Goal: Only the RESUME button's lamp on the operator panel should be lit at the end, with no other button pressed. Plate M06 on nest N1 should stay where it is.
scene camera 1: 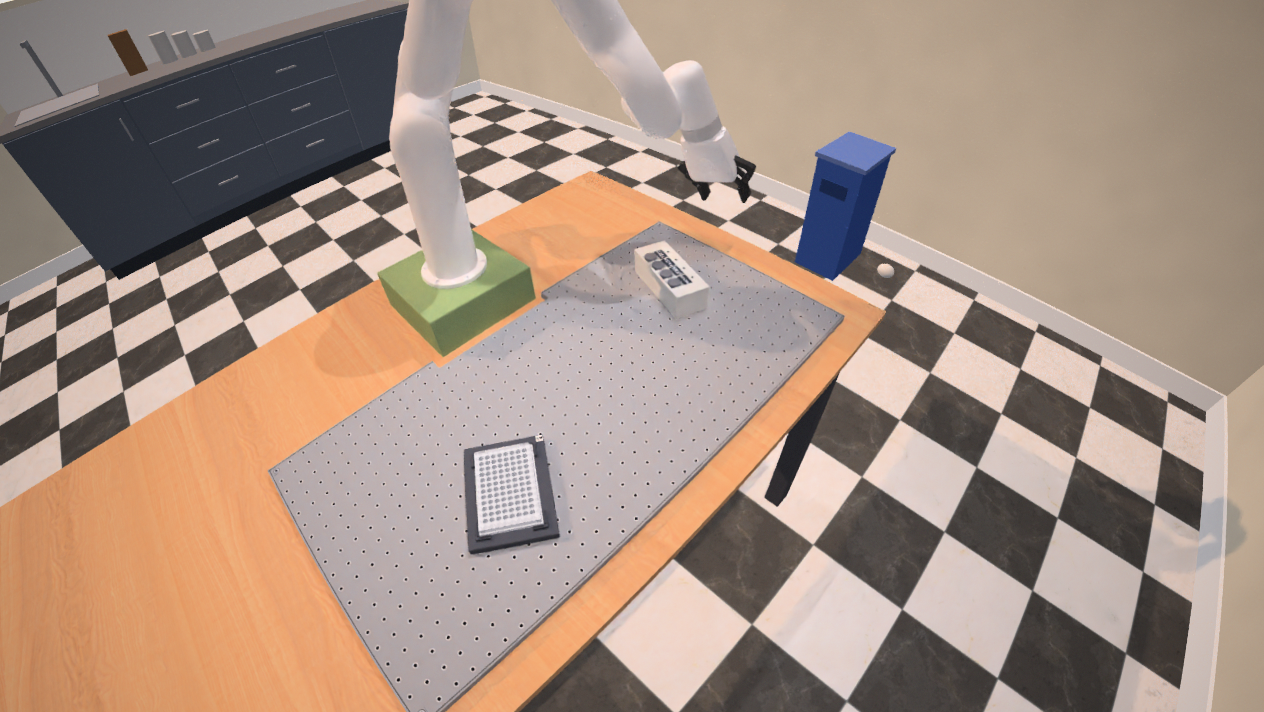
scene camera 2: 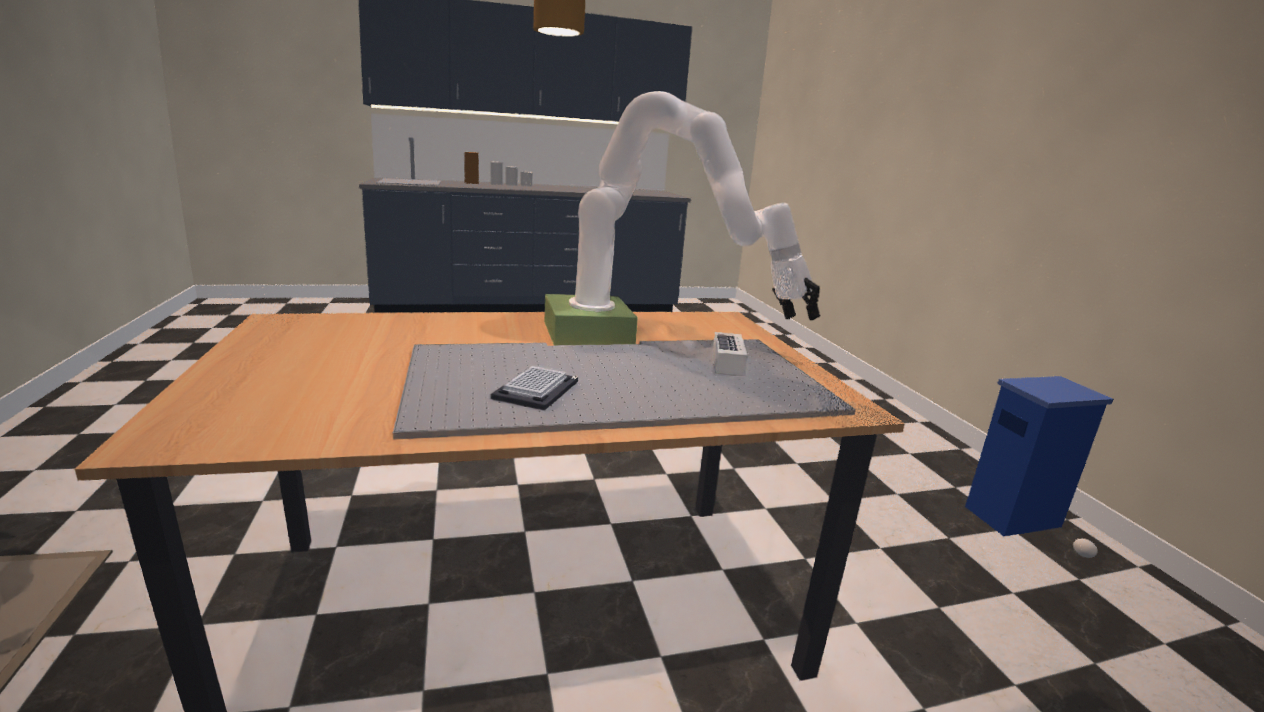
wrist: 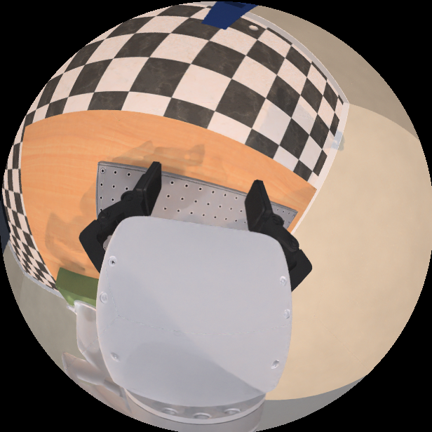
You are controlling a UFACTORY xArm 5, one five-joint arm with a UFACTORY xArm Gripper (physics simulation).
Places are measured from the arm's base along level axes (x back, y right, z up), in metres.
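Pixels of known places: gripper, fingertip midpoint: (scene camera 1: pixel 726 197) (scene camera 2: pixel 802 318); arm's base at its link origin: (scene camera 1: pixel 454 268) (scene camera 2: pixel 591 305).
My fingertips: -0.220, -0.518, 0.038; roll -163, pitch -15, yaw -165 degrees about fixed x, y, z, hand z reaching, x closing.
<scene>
For each thing: its top centre in the pictures, then the offset to it from my fingertips, as dx, dy, dz. Level surfaces: height alone.
- operator panel at its top centre: (scene camera 1: pixel 670 265) (scene camera 2: pixel 730 341) -0.045, +0.205, -0.051
- white well plate M06 at its top centre: (scene camera 1: pixel 505 484) (scene camera 2: pixel 536 378) -0.214, +0.679, -0.081
- dark nest N1 at its top centre: (scene camera 1: pixel 506 487) (scene camera 2: pixel 536 382) -0.214, +0.679, -0.089
- perforated board at its surface level: dz -0.107
- wooden table at its surface level: dz -0.120
The operator panel (scene camera 1: pixel 683 298) (scene camera 2: pixel 730 361) is a white box with a row of dark round buttons on top. It stands on the grey perforated board near its back right end. The labels and the lamps' state are too small to tell. The panel does not show in the wrist view. My gripper (scene camera 1: pixel 725 197) (scene camera 2: pixel 801 315) (wrist: pixel 205 181) is open and empty. It hangs in the air above and beyond the panel, apart from it. The white well plate M06 (scene camera 1: pixel 506 489) (scene camera 2: pixel 535 381) lies flat on the dark nest N1 (scene camera 1: pixel 550 511) (scene camera 2: pixel 555 395), far from the gripper.
The perforated board (scene camera 1: pixel 610 389) (scene camera 2: pixel 636 398) (wrist: pixel 190 192) lies on the wooden table (scene camera 1: pixel 176 530) (scene camera 2: pixel 265 389) (wrist: pixel 75 150). The arm stands on a green block (scene camera 1: pixel 459 313) (scene camera 2: pixel 589 329) (wrist: pixel 75 287). A blue bin (scene camera 1: pixel 840 212) (scene camera 2: pixel 1030 468) (wrist: pixel 225 16) stands on the floor beyond the table.
</scene>
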